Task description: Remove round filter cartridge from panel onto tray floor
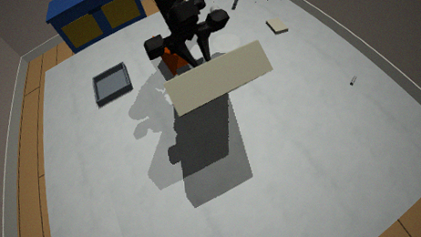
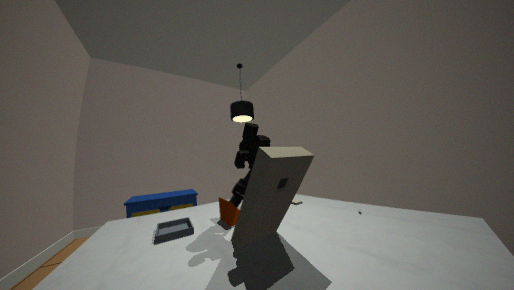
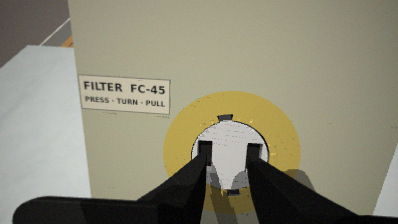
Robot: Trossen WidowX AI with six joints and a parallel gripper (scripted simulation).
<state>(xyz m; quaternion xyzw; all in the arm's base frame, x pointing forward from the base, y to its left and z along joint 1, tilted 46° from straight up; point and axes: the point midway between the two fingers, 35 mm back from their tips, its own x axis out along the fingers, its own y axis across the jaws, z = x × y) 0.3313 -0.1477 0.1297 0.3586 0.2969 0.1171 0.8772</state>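
My gripper tip is now 20 mm short of the round filter cartridge and 10 mm above it. The rest, counted from my gripper tip: tan service panel: 90 mm below, 30 mm behind; then tray: 420 mm behind, 270 mm to the right, 260 mm below; then small grey bit: 500 mm to the left, 260 mm below, 100 mm ahead.
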